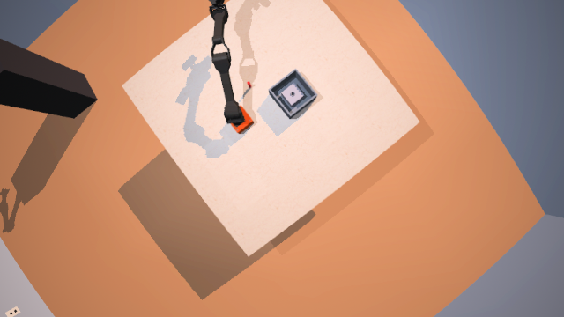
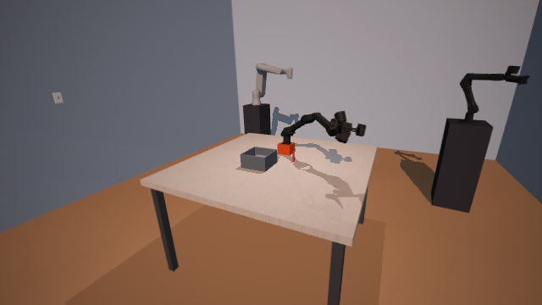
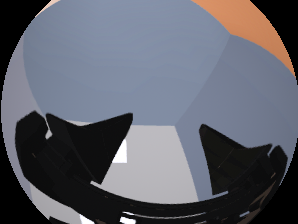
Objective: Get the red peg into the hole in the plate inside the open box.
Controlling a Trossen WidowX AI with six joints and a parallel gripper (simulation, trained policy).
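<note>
The red peg is 440 mm to the right of my gripper tip, 320 mm below it and 240 mm behind it. Round my gripper tip: grey box: 630 mm to the right, 330 mm below, 70 mm behind; then plate: 630 mm to the right, 310 mm below, 70 mm behind.
</note>
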